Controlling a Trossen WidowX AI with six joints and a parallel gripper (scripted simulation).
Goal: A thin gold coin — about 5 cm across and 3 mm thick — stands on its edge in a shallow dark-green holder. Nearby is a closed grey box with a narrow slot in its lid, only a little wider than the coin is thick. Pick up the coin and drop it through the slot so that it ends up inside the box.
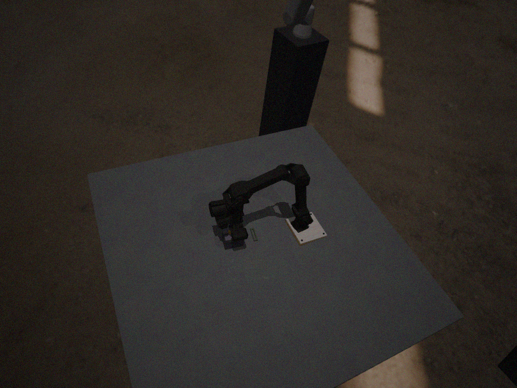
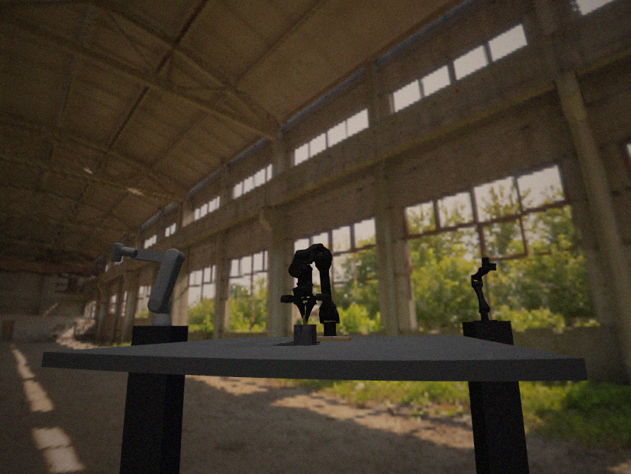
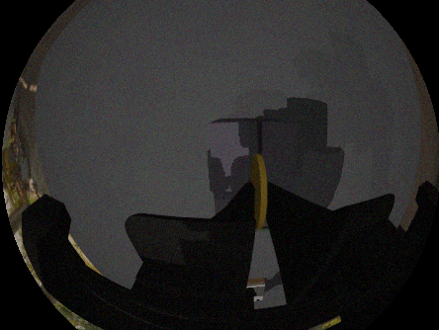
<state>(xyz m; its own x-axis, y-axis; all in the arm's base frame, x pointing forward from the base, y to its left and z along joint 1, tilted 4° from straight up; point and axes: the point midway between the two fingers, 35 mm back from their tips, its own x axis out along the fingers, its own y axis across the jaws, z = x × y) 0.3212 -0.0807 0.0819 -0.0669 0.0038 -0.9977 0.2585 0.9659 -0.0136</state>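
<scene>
My gripper tip is now right at the gold coin.
</scene>
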